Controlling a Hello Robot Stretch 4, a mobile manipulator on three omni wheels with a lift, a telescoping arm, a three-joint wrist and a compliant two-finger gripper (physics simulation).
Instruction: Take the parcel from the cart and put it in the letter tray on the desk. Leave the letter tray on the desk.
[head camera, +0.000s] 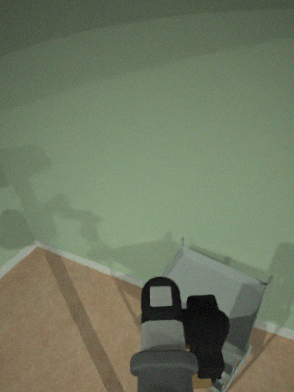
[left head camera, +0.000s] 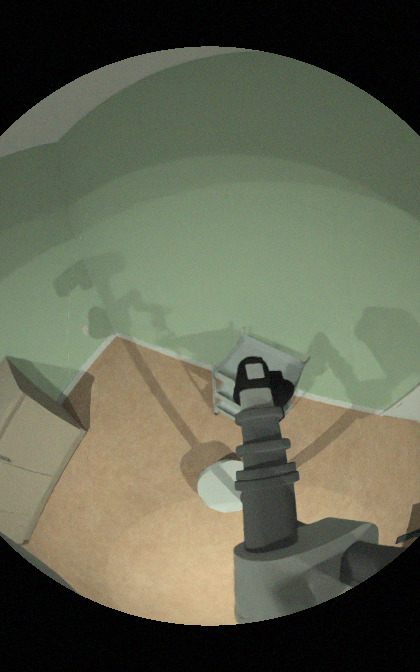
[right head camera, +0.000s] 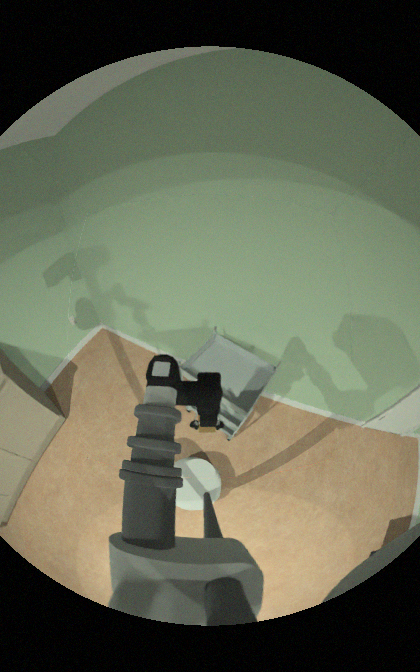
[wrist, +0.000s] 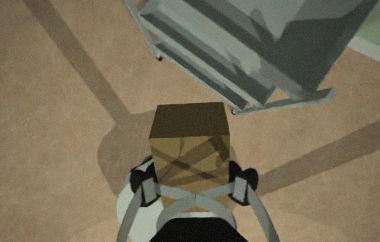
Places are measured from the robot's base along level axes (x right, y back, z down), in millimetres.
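Pixels of known places: gripper, fingertip midpoint: (head camera: 196, 377) (wrist: 193, 175).
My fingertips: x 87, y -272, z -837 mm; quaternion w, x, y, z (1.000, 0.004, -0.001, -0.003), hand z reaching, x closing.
Observation:
Behind a point stands the place of what it marks.
The brown parcel (wrist: 190, 150) @(y -307, x 84, z -906 mm) (right head camera: 207, 429) (head camera: 201, 384) @(y -251, x 93, z -868 mm) is between the two fingers of my gripper (wrist: 193, 175) @(y -272, x 87, z -837 mm) (right head camera: 207, 424), which is shut on it. One finger pad presses each side of the parcel. The parcel hangs in the air, clear of the grey cart (wrist: 285, 104) @(y -363, x 278, z -601 mm) (head camera: 215, 280) @(y -710, x 275, z -635 mm) (left head camera: 277, 352) (right head camera: 227, 360), just off its near side. In the left head camera view the arm and wrist hide the parcel. The desk and the letter tray cannot be made out in these views.
A round white object (left head camera: 219, 487) (right head camera: 201, 482) (wrist: 136, 212) stands on the floor below the gripper. A beige cabinet (left head camera: 35, 450) (right head camera: 25, 430) is at the left. The green wall runs behind the cart. A dark edge (left head camera: 409, 537) shows at the far right.

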